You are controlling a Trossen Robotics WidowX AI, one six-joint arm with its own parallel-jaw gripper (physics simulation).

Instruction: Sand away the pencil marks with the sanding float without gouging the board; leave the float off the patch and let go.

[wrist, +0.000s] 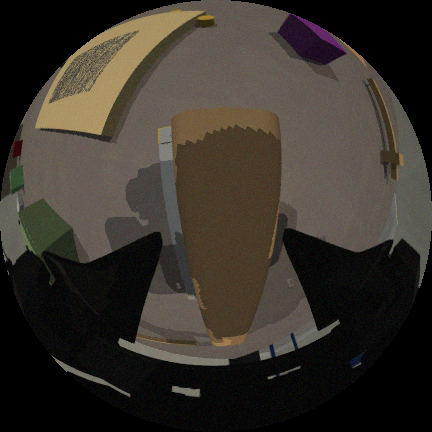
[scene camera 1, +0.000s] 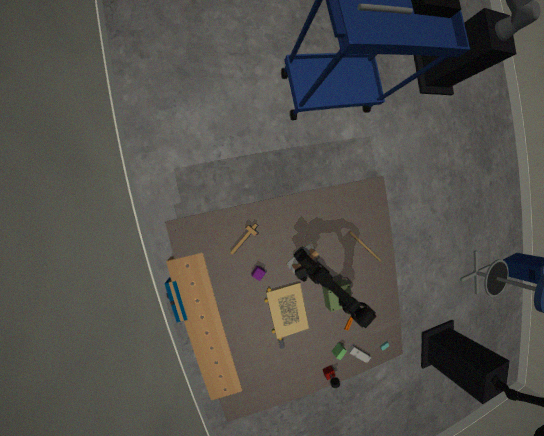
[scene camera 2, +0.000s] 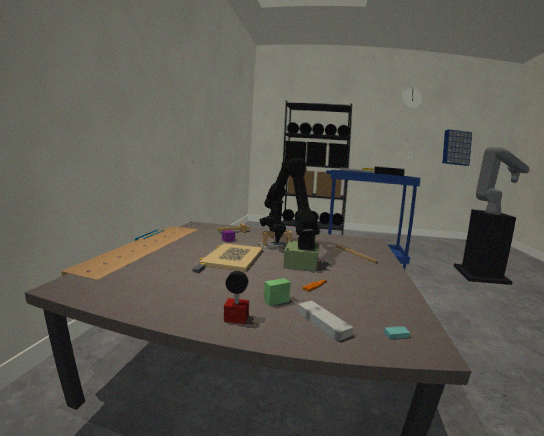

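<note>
The sanding float, with a wooden handle on a grey base plate, rests flat on the table, apart from the board. The pale wooden board lies nearby, with a dense patch of dark pencil marks on its top. My gripper is open at the float, pointing down, with one finger on each side of the handle and visible space between fingers and handle. In scene camera 1 the arm hides the fingers and part of the float.
A purple block and a wooden hammer-like tool lie beyond the board. A green box stands under the arm's base. A long holed plank lies along one edge.
</note>
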